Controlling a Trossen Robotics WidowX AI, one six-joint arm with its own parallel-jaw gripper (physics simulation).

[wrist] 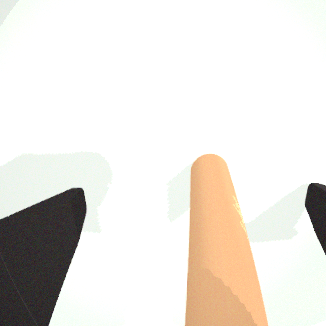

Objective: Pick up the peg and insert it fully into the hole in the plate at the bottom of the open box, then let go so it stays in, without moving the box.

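Frame: origin at the arm's base, x ahead, y left, z up, level; centimetres.
Seen in the pictures: gripper, fingertip midpoint: (199, 198).
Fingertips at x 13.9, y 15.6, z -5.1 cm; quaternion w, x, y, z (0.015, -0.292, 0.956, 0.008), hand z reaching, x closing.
A point is followed by its place in that frame.
The peg (218, 225) {x 14.7, y 14.1, z -0.9 cm} is a plain orange-tan cylinder in the wrist view, right of the middle. Its rounded far end shows, and its near end runs out of the bottom of the view. My gripper (199, 198) {x 13.9, y 15.6, z -5.1 cm} is open, with one black finger at the left and one at the right edge. The peg lies between the two fingers, apart from both, and nearer the right one. The box, the plate and its hole do not show.
The peg is over a bright white surface (140, 90) {x 17.8, y 13.4, z -5.4 cm}. Pale grey-green shadows fall on it beside the fingers and the peg. A greyer patch shows at the top left corner.
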